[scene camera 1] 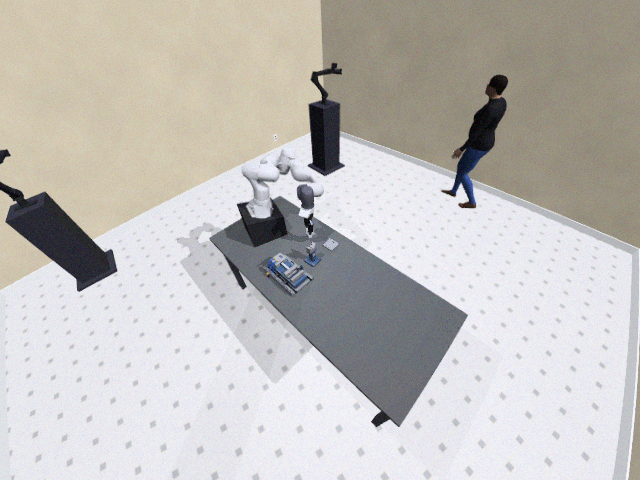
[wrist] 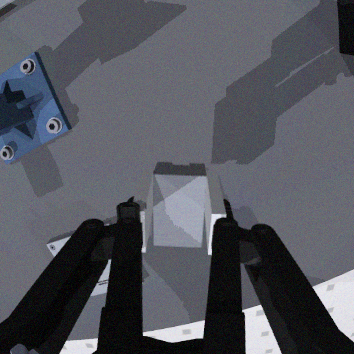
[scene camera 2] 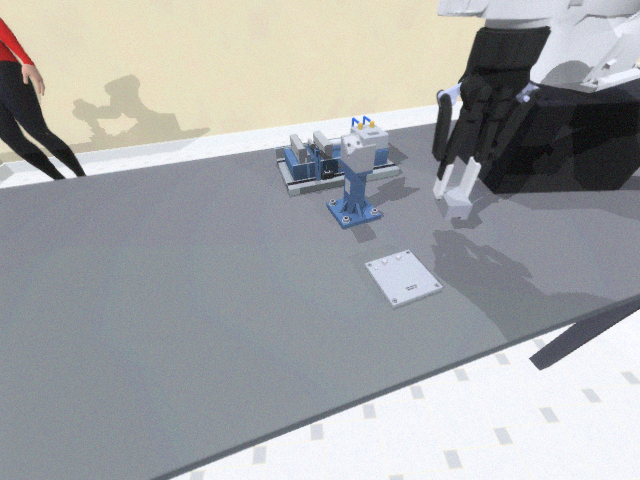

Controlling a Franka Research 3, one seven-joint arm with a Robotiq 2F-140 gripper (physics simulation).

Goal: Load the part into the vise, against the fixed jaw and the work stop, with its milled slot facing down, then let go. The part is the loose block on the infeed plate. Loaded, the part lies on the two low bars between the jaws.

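My gripper (scene camera 1: 309,235) (scene camera 2: 454,187) (wrist: 179,185) is shut on the part, a light grey block (scene camera 2: 458,205) (wrist: 179,207), with a white finger pad on each side. It seems to hold the part above the table, tilted in the scene camera 2 view. A dark end face of the part with small notches shows in the wrist view; I cannot tell where the milled slot faces. The vise (scene camera 1: 294,277) (scene camera 2: 298,167), blue and grey with upright jaws, stands away from the gripper. The pale infeed plate (scene camera 1: 330,244) (scene camera 2: 405,281) (wrist: 102,287) lies on the table, apart from the part.
A blue stand (scene camera 1: 312,259) (scene camera 2: 354,188) (wrist: 50,107) with a grey head block (scene camera 2: 357,155) rises between the gripper and the vise and partly hides the vise in the scene camera 2 view. The arm's black base block (scene camera 1: 263,227) is beside the gripper on the table (scene camera 1: 361,310).
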